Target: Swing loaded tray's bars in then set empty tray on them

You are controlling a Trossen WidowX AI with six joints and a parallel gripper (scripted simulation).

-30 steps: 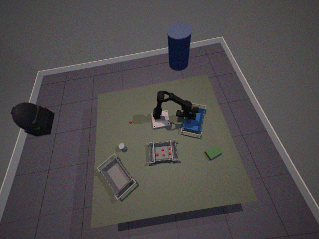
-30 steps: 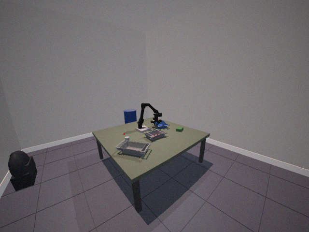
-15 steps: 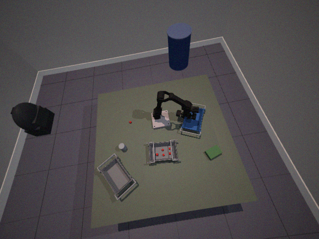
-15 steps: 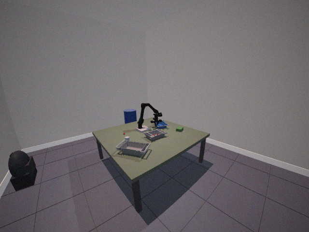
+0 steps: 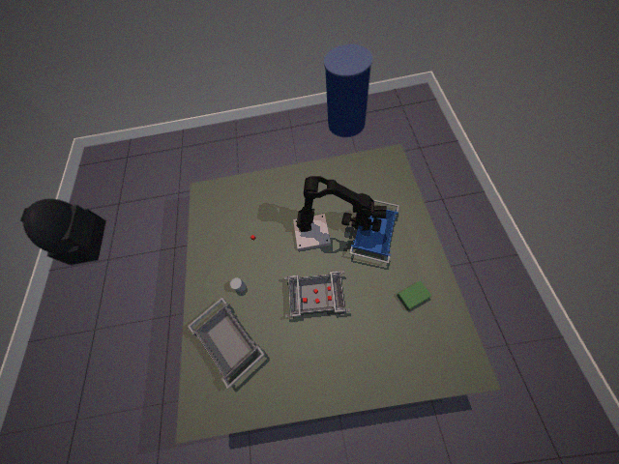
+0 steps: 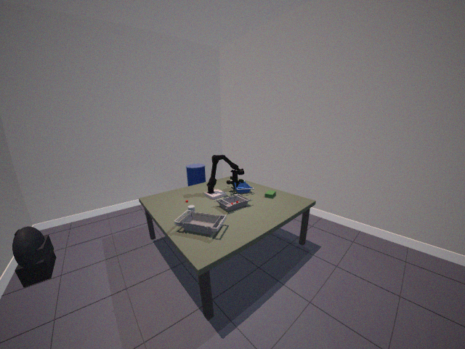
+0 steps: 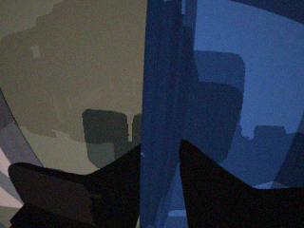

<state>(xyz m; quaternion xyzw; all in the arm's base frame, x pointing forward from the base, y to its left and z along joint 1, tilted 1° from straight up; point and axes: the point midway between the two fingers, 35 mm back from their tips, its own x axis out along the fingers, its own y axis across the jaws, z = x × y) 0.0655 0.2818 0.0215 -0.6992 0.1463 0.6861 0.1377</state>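
My gripper tip is now 7 cm to the right of the blue tray, 3 cm below it and 3 cm short of it. The rest, counted from my gripper tip: green block (37 cm ahead, 17 cm to the left); red block (57 cm to the right, 6 cm behind, 1 cm below).
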